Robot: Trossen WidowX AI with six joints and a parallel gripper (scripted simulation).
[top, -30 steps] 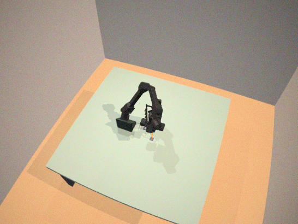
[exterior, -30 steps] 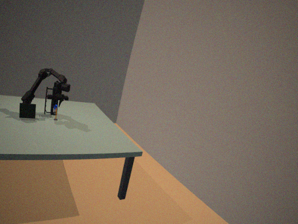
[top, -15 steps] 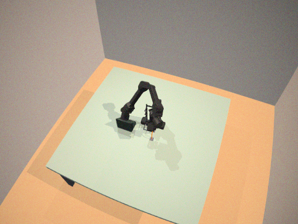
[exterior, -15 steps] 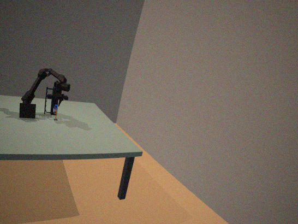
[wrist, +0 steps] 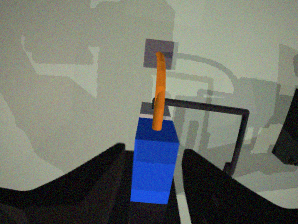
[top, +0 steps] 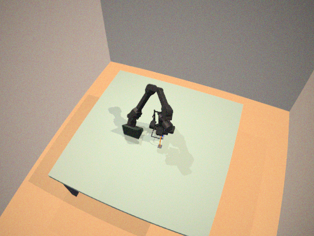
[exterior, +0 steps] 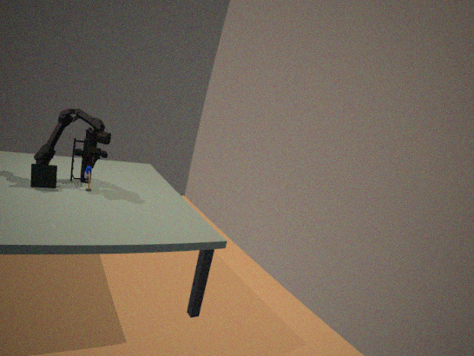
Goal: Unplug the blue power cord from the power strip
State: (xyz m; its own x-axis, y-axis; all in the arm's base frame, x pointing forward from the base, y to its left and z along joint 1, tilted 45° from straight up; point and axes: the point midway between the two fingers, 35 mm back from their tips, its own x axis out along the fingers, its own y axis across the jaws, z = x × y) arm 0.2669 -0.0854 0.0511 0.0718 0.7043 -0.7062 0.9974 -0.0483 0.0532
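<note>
My gripper tip is 3 cm to the right of the blue plug and 1 cm above it. From my gripper tip the other things lie so: grey piece 5 cm to the right, 11 cm below.
</note>
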